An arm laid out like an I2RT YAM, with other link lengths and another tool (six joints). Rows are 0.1 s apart.
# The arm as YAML. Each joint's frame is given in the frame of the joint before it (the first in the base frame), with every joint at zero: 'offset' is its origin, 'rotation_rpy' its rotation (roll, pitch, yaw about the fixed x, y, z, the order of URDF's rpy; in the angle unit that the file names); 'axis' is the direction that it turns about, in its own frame. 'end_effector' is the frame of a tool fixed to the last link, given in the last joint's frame.
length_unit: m
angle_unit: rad
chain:
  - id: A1
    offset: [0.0, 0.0, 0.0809]
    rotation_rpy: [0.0, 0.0, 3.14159]
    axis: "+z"
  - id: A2
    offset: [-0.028, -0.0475, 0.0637]
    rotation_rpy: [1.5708, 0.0, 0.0]
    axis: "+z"
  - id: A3
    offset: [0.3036, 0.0, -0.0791]
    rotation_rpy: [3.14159, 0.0, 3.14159]
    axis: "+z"
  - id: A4
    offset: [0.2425, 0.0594, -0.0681]
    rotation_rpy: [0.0, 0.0, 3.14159]
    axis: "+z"
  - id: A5
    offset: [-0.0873, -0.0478, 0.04]
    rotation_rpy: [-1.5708, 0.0, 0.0]
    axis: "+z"
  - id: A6
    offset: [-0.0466, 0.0, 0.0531]
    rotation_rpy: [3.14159, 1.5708, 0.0]
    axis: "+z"
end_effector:
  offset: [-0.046, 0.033, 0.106]
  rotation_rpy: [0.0, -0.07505, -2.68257]
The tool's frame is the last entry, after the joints.
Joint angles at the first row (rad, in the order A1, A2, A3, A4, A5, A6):
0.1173 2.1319 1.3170 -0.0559 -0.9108 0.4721
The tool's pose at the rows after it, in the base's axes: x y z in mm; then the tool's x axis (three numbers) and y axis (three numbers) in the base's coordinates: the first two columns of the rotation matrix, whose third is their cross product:
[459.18, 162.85, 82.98, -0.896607, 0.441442, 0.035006, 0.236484, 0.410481, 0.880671]
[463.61, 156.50, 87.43, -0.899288, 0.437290, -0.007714, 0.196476, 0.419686, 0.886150]
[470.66, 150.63, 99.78, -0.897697, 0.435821, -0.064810, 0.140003, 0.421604, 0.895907]
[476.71, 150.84, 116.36, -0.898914, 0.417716, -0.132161, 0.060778, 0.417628, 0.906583]
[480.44, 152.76, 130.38, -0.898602, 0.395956, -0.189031, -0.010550, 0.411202, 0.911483]
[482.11, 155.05, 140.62, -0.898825, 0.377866, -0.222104, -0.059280, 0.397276, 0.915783]
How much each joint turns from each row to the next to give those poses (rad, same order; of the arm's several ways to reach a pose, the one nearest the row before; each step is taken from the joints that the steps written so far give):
-0.0057 -0.0019 0.0001 0.0004 0.0008 -0.0313
-0.0118 -0.0115 -0.0001 0.0027 -0.0004 -0.0351
-0.0126 -0.0248 0.0001 0.0171 -0.0038 -0.0256
-0.0023 -0.0290 0.0000 0.0279 -0.0164 -0.0271
0.0007 -0.0228 -0.0001 0.0236 -0.0198 -0.0255
0.0000 -0.0138 0.0000 0.0206 -0.0248 -0.0118

